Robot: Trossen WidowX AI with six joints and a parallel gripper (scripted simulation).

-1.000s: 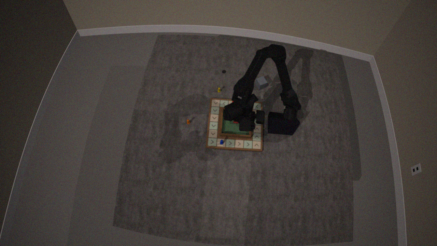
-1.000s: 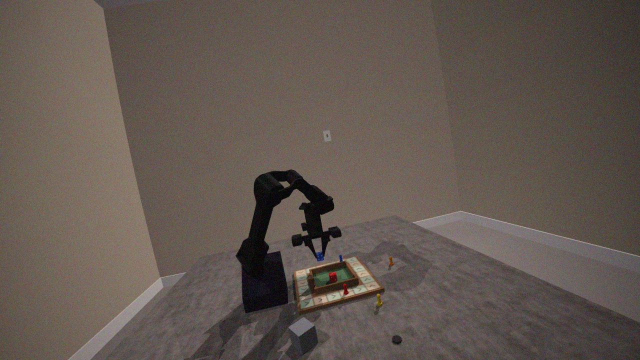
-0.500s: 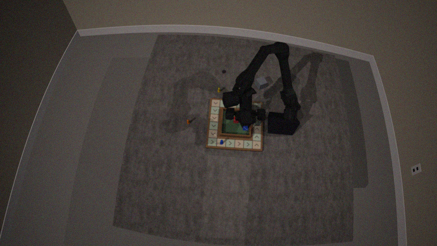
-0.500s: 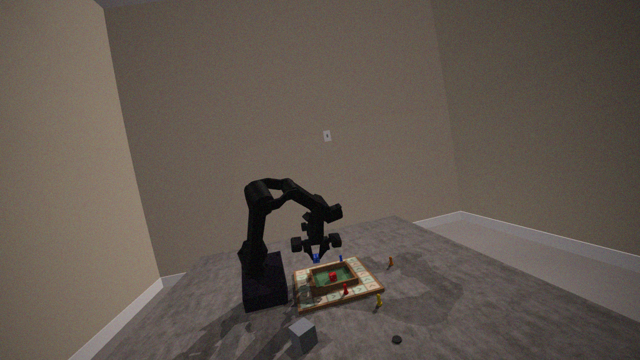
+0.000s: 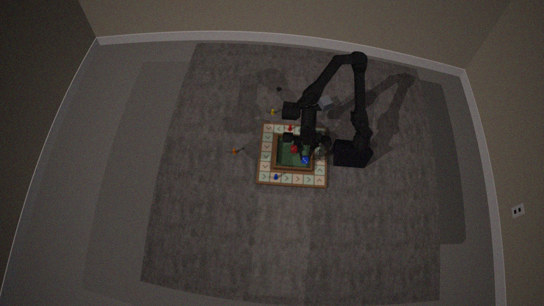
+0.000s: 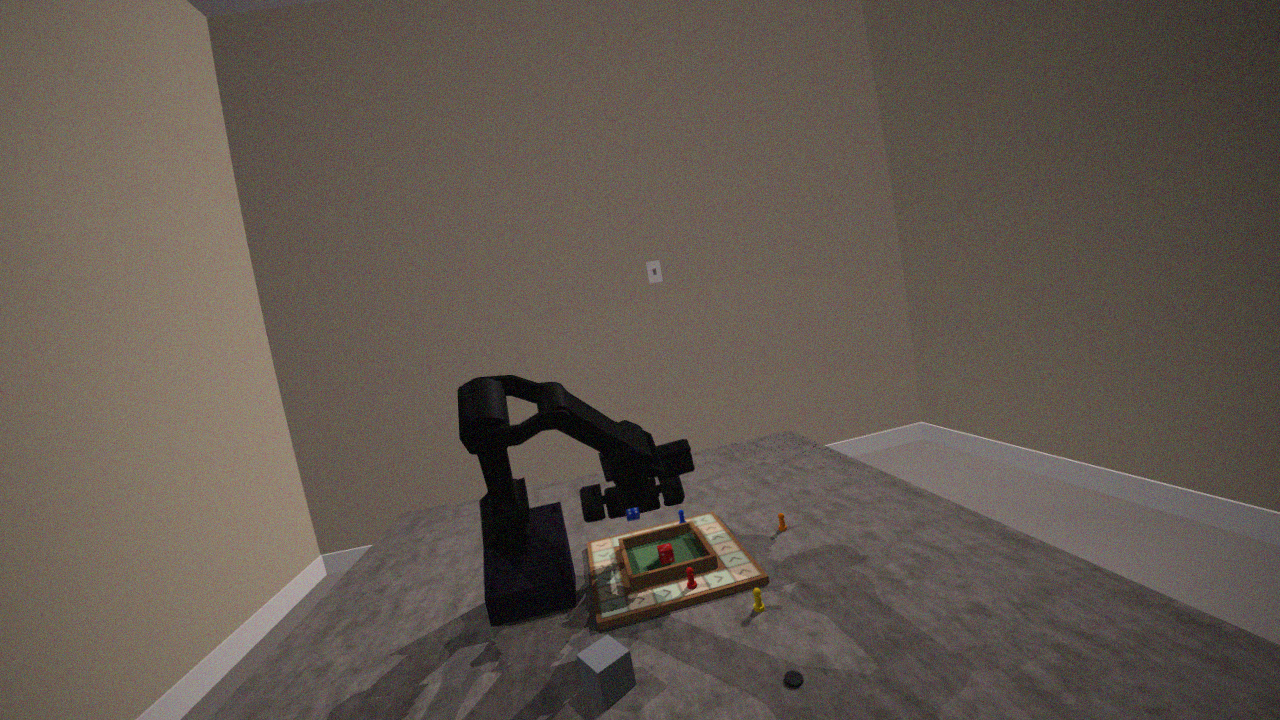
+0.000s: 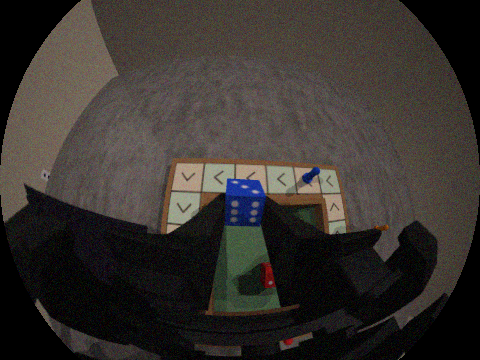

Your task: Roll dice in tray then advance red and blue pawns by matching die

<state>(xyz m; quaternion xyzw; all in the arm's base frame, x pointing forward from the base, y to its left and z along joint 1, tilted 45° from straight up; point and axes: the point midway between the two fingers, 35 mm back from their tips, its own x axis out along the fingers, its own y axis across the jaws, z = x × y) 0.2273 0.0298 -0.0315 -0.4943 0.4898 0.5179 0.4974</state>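
The red pawn is 170 mm to the right of my gripper tip, 70 mm ahead of it and 60 mm below it. Also, from my gripper tip: orange pawn (290 mm ahead, 70 mm below, 40 mm to the right); then blue pawn (100 mm ahead, 60 mm to the left, 60 mm below); then green tray (80 mm below, 60 mm to the right, 40 mm ahead).
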